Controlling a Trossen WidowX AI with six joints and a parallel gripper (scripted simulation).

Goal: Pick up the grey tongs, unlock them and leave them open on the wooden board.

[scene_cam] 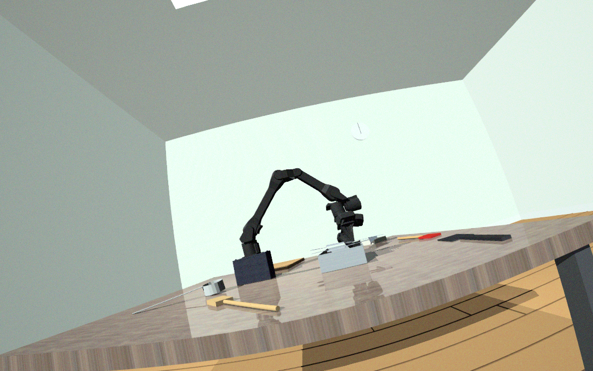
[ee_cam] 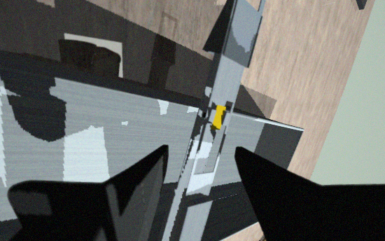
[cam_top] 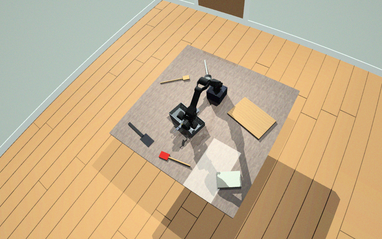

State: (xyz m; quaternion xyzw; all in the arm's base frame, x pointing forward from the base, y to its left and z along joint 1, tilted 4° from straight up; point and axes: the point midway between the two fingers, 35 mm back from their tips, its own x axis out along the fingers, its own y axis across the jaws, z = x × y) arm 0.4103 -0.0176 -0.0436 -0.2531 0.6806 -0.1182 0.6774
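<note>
The yellow lock piece lies 3 cm ahead of my gripper tip and 1 cm above it. The rest, counted from my gripper tip: red spatula 30 cm ahead, 12 cm to the left, 5 cm below; then grey roasting tin 4 cm behind, 2 cm to the right, 3 cm below; then black spatula 32 cm ahead, 25 cm to the right, 5 cm below.
</note>
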